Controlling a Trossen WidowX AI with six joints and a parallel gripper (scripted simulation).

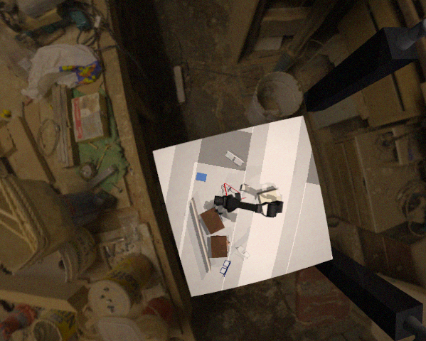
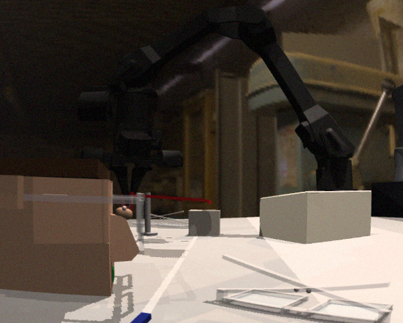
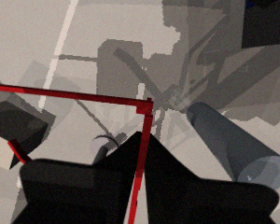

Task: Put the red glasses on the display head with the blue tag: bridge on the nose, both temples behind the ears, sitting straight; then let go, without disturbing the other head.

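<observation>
Right now the grey post is 40 mm behind my gripper tip, 60 mm to the right of it and 40 mm below it. The rest, counted from my gripper tip: long rod 240 mm ahead, 270 mm to the left, 10 mm below; then blue tag 180 mm ahead, 190 mm to the right, 60 mm below.
</observation>
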